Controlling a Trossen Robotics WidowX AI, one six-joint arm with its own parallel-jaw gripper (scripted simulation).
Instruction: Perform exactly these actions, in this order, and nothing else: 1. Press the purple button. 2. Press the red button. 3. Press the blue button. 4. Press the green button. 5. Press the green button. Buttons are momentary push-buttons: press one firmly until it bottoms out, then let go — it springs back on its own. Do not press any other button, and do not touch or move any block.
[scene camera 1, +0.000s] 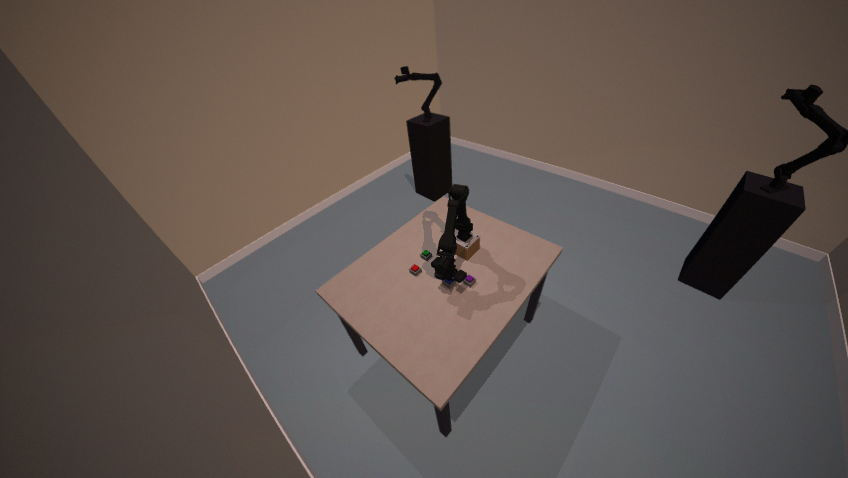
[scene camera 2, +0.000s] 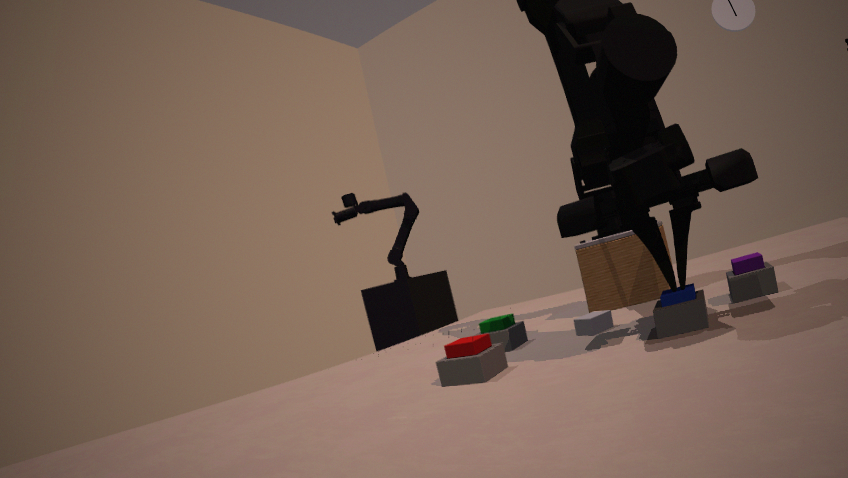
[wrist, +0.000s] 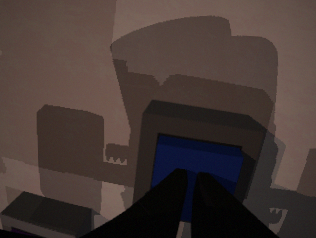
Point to my gripper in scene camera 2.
679, 290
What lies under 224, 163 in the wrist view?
A blue button.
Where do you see a red button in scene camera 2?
473, 345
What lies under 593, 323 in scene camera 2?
A small grey block.
